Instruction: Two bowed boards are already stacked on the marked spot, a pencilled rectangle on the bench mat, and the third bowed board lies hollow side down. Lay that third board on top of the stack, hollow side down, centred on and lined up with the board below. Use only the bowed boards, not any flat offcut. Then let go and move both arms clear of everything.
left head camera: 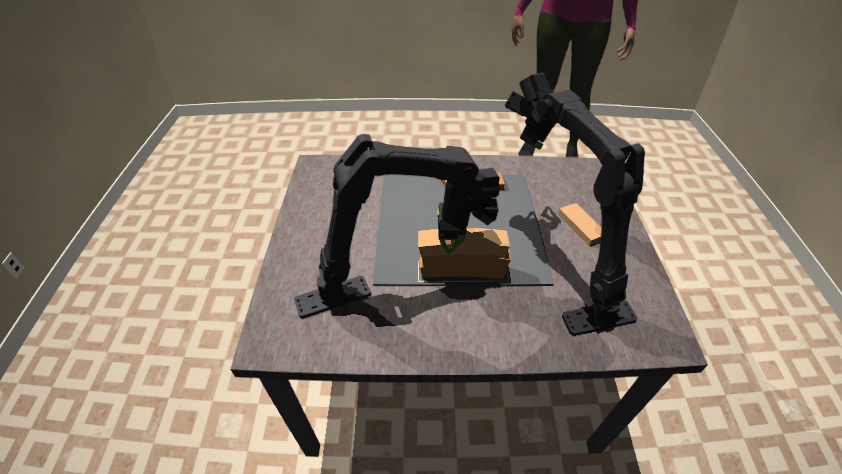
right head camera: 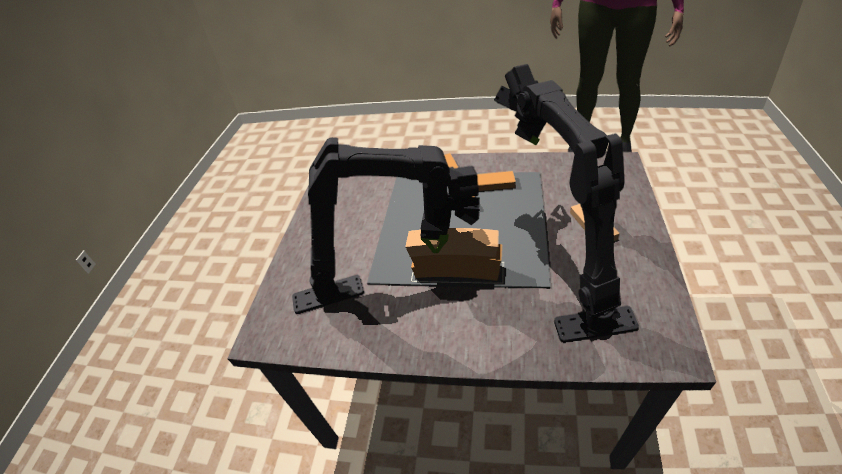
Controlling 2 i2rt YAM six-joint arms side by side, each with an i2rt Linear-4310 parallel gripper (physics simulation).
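Places are measured from the left arm's base along level axes (x ahead, y left, z up), in centimetres.
Pixels of known places: left gripper, fingertip midpoint: (left head camera: 447, 244) (right head camera: 436, 244); right gripper, fingertip midpoint: (right head camera: 542, 121); left arm's base at its link origin: (left head camera: 332, 297) (right head camera: 327, 295); right arm's base at its link origin: (left head camera: 599, 318) (right head camera: 596, 324).
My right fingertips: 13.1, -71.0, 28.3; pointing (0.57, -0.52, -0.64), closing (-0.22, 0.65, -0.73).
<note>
Ahead of a thing's pixels: the offset from my right fingertips to its top centre, as dx, dy, dz. "pt": to the spot under its first point. Level surfaces: height alone.
The third bowed board @(pt -14.7, +43.5, -15.4) (left head camera: 428, 238) (right head camera: 416, 238) lies hollow side down at the top of the stack, roughly lengthwise with it; its left end sticks out slightly in the right head view. Whether it fully touches the board below is unclear. The two stacked boards @(-19.1, +35.1, -22.5) (left head camera: 465, 269) (right head camera: 456, 269) are in shadow on the pencilled rectangle @(pt -16.8, +46.4, -25.5) (left head camera: 419, 272), whose edges show around them. My left gripper (left head camera: 451, 244) (right head camera: 434, 246) points down and is shut on the third board, left of its middle. My right gripper (left head camera: 534, 144) (right head camera: 532, 140) is open, raised high beyond the table's back edge.
The bench mat @(dz -27.7) (left head camera: 394, 235) (right head camera: 385, 259) lies under the stack. One flat offcut @(-18.1, -9.3, -25.8) (left head camera: 578, 222) (right head camera: 580, 216) lies right of the mat, beside the right arm. Another wooden piece @(+11.9, +10.0, -25.1) (left head camera: 501, 180) (right head camera: 497, 180) lies at the mat's back. A further piece @(+17.5, +20.8, -25.5) (right head camera: 450, 160) is partly hidden behind the left arm.
</note>
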